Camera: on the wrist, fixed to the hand. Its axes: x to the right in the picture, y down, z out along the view.
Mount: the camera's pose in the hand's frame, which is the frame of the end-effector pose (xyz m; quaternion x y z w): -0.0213 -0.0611 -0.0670 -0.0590 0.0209 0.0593 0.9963
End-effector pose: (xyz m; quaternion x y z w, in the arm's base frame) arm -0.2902 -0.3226 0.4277 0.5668 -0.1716 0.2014 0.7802
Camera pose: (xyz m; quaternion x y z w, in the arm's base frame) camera -0.2748 -0.2781 0.3473 0.5043 -0.2001 0.2486 0.8024
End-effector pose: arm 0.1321 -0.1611 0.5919 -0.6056 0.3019 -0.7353 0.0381
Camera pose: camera 0.0954 -0.0757 0.5977 -0.5723 0.3809 -0.7251 0.0395
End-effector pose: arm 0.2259 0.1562 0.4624 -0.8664 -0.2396 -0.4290 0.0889
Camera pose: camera 0.1379 0.1780 0.4838 -0.8737 -0.1602 -0.4544 0.0679
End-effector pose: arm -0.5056 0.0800 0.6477 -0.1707 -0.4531 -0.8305 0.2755
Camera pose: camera -0.5285 0.0565 0.5605 -0.1958 -0.3865 -0.8413 0.3231
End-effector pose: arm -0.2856 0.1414 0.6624 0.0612 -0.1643 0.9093 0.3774
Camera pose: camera -0.2265 0.1907 0.6099 0.0100 -0.2131 0.9199 0.3291
